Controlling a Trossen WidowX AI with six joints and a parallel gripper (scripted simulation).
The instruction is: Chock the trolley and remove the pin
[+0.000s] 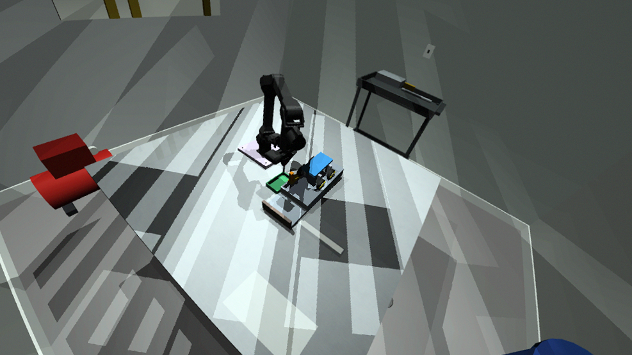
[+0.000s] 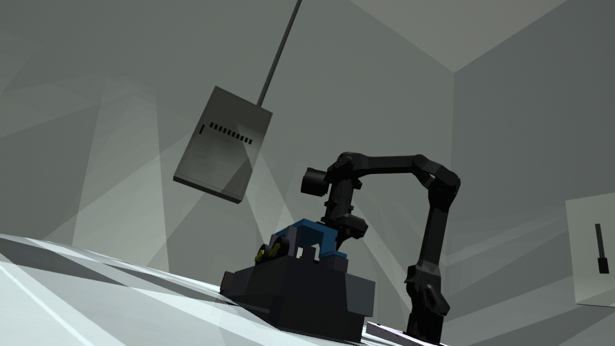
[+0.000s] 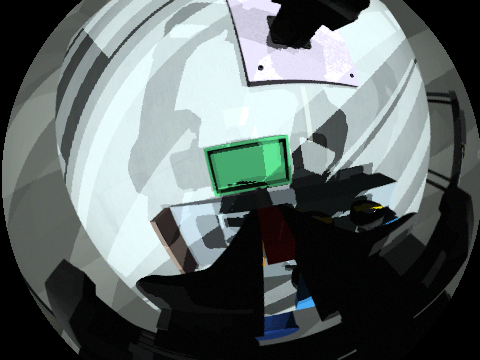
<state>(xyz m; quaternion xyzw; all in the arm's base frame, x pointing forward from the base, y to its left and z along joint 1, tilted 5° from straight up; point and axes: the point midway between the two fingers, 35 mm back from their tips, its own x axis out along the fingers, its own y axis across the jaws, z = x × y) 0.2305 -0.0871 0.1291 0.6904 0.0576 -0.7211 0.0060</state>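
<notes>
My gripper tip is 130 mm above the green tray and 10 mm past it. From my gripper tip the other things lie so: stop pin (right at my gripper tip); then grey ramp (100 mm to the left, 100 mm ahead, 80 mm below); then blue trolley (110 mm to the left, 100 mm ahead, 10 mm below).
</notes>
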